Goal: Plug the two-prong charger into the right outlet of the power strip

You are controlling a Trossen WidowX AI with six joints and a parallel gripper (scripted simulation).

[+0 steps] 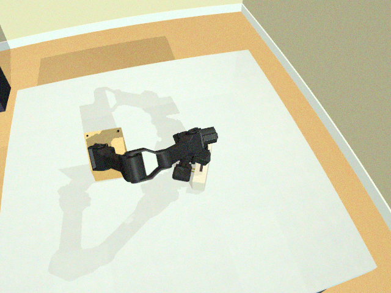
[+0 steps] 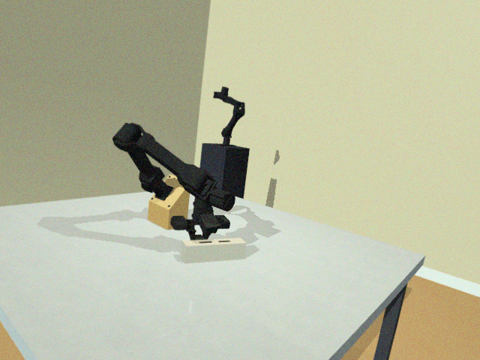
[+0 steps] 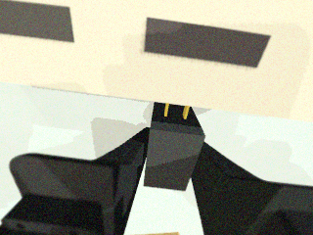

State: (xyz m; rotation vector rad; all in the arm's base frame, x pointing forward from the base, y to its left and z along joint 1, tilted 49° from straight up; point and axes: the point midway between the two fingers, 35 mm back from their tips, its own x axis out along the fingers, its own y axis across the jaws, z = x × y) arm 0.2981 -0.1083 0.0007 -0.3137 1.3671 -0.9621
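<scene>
The grey charger is 20 mm ahead of my gripper tip, 10 mm to the right of it and 10 mm above it.
</scene>
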